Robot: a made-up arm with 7 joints. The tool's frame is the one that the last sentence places. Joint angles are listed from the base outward.
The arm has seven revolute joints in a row. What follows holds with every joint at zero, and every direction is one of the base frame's.
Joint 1 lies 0.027 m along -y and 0.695 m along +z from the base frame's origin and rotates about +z.
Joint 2 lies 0.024 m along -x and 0.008 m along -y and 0.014 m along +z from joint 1 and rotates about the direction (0, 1, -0.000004).
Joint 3 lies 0.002 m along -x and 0.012 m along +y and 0.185 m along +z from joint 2 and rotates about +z.
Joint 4 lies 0.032 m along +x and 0.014 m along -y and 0.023 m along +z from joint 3 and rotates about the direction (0, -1, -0.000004).
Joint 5 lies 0.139 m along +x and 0.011 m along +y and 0.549 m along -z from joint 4 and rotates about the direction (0, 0.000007, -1).
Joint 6 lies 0.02 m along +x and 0.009 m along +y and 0.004 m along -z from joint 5 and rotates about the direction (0, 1, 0.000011).
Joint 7 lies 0.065 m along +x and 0.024 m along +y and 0.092 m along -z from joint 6 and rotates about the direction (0, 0.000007, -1).
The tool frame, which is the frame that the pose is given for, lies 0.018 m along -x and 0.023 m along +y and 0.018 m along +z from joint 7; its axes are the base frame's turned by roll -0.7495, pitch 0.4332 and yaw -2.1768 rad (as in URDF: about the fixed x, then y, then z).
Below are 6 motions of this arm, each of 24 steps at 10 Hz.
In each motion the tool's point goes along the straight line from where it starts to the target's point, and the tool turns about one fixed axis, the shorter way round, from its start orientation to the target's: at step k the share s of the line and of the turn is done. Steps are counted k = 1, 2, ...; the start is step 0. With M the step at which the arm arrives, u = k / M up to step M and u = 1 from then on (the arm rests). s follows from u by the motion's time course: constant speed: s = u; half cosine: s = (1 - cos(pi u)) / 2; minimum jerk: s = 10 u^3 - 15 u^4 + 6 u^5.
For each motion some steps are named. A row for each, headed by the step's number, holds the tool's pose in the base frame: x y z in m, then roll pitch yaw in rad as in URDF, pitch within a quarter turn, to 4 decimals.
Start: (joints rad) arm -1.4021 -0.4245 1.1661 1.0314 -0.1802 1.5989 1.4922
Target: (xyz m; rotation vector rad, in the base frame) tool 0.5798 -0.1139 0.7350 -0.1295 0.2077 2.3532
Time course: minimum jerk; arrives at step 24
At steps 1, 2, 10, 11, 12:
1: 0.6093 -0.1119 0.7427 -0.0274 0.2948 2.5632
2: 0.6091 -0.1120 0.7426 -0.0268 0.2941 2.5624
10: 0.5991 -0.1126 0.7400 0.0186 0.2436 2.4982
11: 0.5968 -0.1128 0.7394 0.0290 0.2328 2.4838
12: 0.5945 -0.1129 0.7388 0.0398 0.2219 2.4689

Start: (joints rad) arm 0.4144 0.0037 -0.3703 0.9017 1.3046 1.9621 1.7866
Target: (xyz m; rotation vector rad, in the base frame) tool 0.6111 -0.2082 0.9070 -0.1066 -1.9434 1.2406
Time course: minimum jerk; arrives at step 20
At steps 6, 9, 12, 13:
6: 0.5848 0.0349 0.7031 -1.0950 -1.1096 2.3293
9: 0.5925 -0.0359 0.7625 -1.3717 -0.9780 2.4680
12: 0.6011 -0.1160 0.8296 -1.5981 -0.8144 2.5310
13: 0.6037 -0.1399 0.8497 -1.6557 -0.7644 2.5378

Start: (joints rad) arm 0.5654 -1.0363 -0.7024 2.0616 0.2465 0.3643 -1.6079
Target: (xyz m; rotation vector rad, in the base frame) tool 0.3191 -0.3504 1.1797 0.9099 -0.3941 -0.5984
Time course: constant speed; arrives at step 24
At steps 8, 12, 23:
8: -0.0003 -0.4588 1.3148 1.4132 -0.2847 -1.3727
12: 0.0795 -0.4317 1.2810 1.2888 -0.2598 -1.1906
23: 0.2991 -0.3572 1.1881 0.9955 -0.0901 -0.7268

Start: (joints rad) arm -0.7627 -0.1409 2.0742 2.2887 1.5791 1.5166 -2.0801
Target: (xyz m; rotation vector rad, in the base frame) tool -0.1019 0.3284 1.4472 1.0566 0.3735 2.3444
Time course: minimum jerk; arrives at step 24
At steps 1, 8, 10, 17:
1: -0.0322 0.4572 1.3882 0.4838 -0.4587 1.8145
8: -0.0468 0.4302 1.4005 0.5169 -0.4943 1.9207
10: -0.0563 0.4126 1.4086 0.5365 -0.5193 1.9905
17: -0.0913 0.3480 1.4382 0.5920 -0.6194 2.2517

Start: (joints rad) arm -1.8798 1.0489 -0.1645 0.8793 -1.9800 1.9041 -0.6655
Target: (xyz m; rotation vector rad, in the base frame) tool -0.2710 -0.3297 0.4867 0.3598 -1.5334 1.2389
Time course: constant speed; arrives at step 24
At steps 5, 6, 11, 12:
5: -0.2234 -0.1959 0.2812 -2.7541 -0.2642 -2.1655
6: -0.2259 -0.2029 0.2920 -2.7384 -0.3306 -2.2036
11: -0.2384 -0.2381 0.3461 -2.6039 -0.6497 -2.4367
12: -0.2409 -0.2452 0.3569 -2.5616 -0.7093 -2.4967

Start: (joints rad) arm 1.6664 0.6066 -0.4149 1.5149 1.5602 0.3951 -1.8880
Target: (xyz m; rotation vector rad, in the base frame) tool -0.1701 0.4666 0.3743 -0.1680 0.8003 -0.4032
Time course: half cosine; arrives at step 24
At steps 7, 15, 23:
7: 0.1614 0.6172 0.5782 0.1710 0.5603 0.1320
15: -0.0429 0.5244 0.4525 -0.1599 0.7009 -0.2848
23: -0.1683 0.4674 0.3754 -0.4029 0.7240 -0.5786

